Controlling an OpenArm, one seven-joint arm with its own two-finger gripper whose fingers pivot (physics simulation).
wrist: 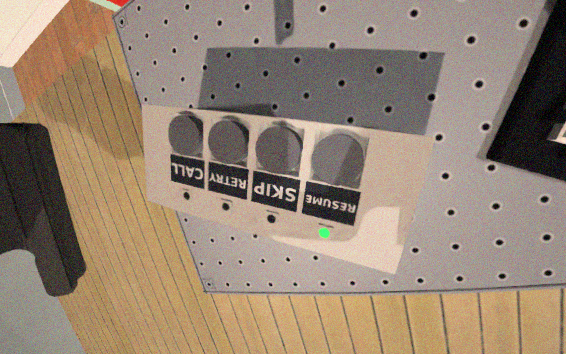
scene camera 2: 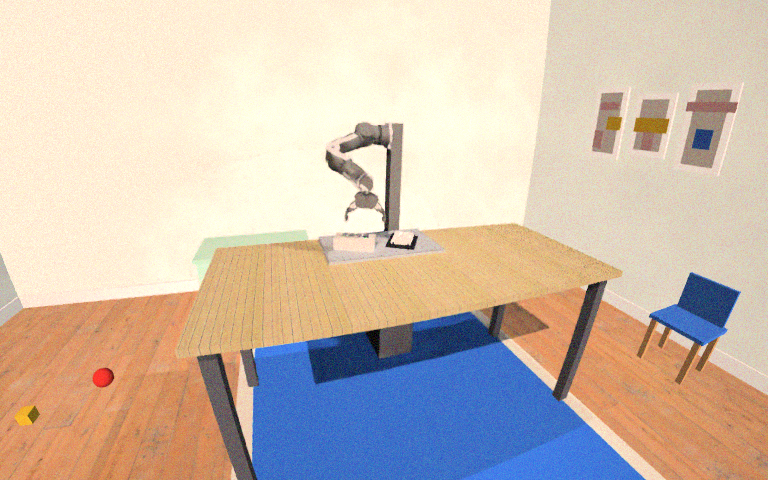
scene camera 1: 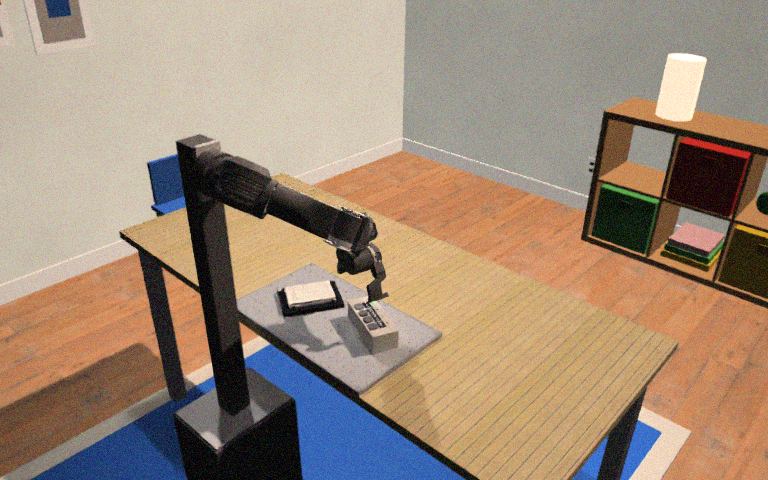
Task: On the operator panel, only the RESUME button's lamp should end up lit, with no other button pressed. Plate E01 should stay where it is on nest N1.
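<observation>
The operator panel (scene camera 1: 385, 341) (scene camera 2: 353, 243) (wrist: 392, 167) is a beige box with four grey round buttons. The RESUME button (wrist: 337, 159) is at the right end in the wrist view, and its lamp (scene camera 1: 373, 304) (wrist: 324, 233) glows green. The CALL lamp (wrist: 186, 195), RETRY lamp (wrist: 226, 206) and SKIP lamp (wrist: 271, 218) are dark. My gripper (scene camera 1: 378, 295) (scene camera 2: 365, 219) is wide open and empty, above the panel and apart from it. The pale plate (scene camera 1: 309, 292) (scene camera 2: 402, 237) lies on the black nest (scene camera 1: 287, 309) (wrist: 530, 110); its marking is not readable.
Panel and nest stand on a grey perforated board (scene camera 1: 339, 370) (scene camera 2: 427, 247) (wrist: 470, 270) on the wooden table (scene camera 1: 509, 350) (scene camera 2: 396, 288). The arm's dark post (scene camera 1: 212, 294) (scene camera 2: 394, 181) rises behind the board. In the wrist view, one dark finger shows at the left edge.
</observation>
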